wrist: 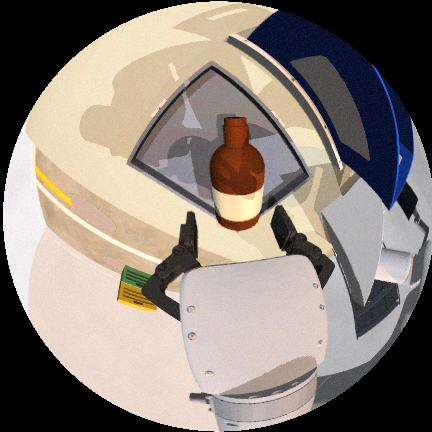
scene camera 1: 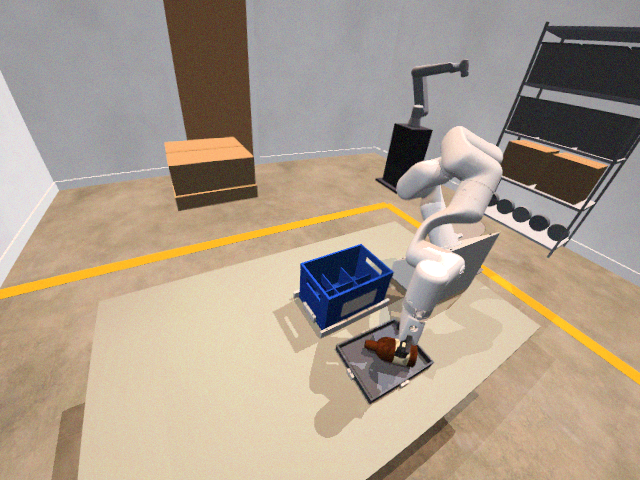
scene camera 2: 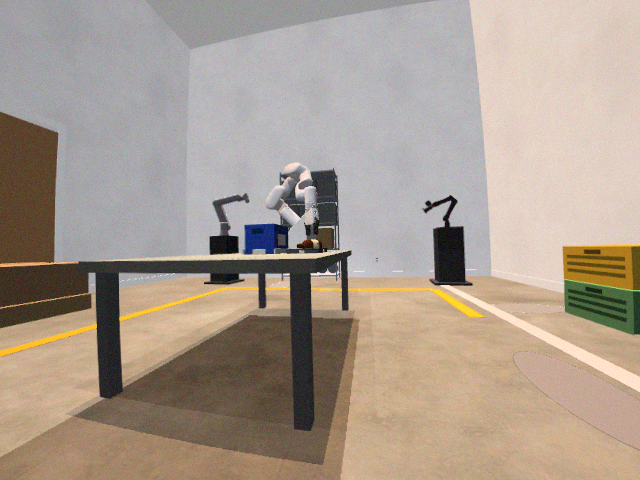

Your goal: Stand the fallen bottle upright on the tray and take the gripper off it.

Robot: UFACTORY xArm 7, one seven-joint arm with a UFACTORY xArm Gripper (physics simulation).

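Seen in the pictures: gripper, fingertip midpoint: (wrist: 235, 217) (scene camera 1: 400, 342) (scene camera 2: 311, 234); arm's base, origin of the base link: (wrist: 371, 261) (scene camera 1: 445, 247) (scene camera 2: 299, 226).
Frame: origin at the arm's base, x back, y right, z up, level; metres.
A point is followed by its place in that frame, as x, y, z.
Observation:
The brown bottle (scene camera 1: 385, 349) {-0.414, -0.207, -0.136} (scene camera 2: 309, 244) {-0.420, -0.218, -0.156} (wrist: 237, 172) {-0.404, -0.194, -0.129} with a cream label lies on its side on the grey tray (scene camera 1: 364, 368) {-0.476, -0.209, -0.200} (wrist: 210, 92) {-0.491, -0.147, -0.200}. In scene camera 1 its neck points left, towards the tray's rim. In the wrist view its neck points up, away from the gripper. My gripper (scene camera 1: 404, 348) {-0.381, -0.223, -0.097} (scene camera 2: 311, 235) {-0.381, -0.223, -0.097} (wrist: 235, 217) {-0.381, -0.223, -0.097} is open and points down at the bottle's label and base end. In the wrist view its fingertips stand on either side of the base end, with a gap on each side. Fingertip height above the tray is hard to tell.
A blue crate (scene camera 1: 333, 311) {-0.510, -0.040, -0.104} (scene camera 2: 258, 242) {-0.547, 0.055, -0.137} (wrist: 280, 37) with dividers stands beside the tray, on a pale low-edged base. A grey upright panel (scene camera 1: 473, 258) {0.066, -0.088, -0.005} (wrist: 352, 230) {-0.122, -0.052, -0.097} stands behind the gripper, near the arm. The tray and crate are on the beige table (scene camera 1: 206, 361) {-0.916, -0.005, -0.205}.

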